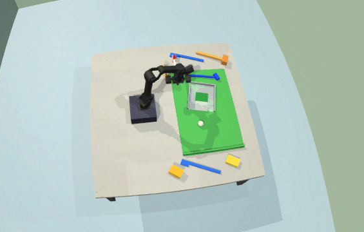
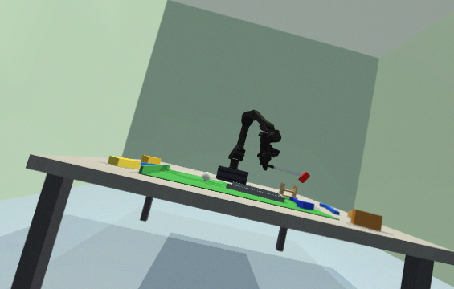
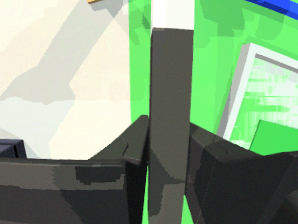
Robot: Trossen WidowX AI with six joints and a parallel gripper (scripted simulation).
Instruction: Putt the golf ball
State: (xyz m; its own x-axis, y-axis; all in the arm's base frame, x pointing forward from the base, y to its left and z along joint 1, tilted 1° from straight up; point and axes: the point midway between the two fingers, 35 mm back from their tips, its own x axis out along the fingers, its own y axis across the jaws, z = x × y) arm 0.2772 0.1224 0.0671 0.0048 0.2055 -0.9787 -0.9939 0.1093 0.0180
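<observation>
My gripper tip is now 1 cm short of the red putter, 11 cm to the right of it and 2 cm below it. From my gripper tip the other things lie so: blue putter: 26 cm ahead, 9 cm to the left, 11 cm below; small wooden stand: 5 cm behind, 18 cm to the left, 9 cm below; green mat: 20 cm ahead, 20 cm to the right, 12 cm below.
</observation>
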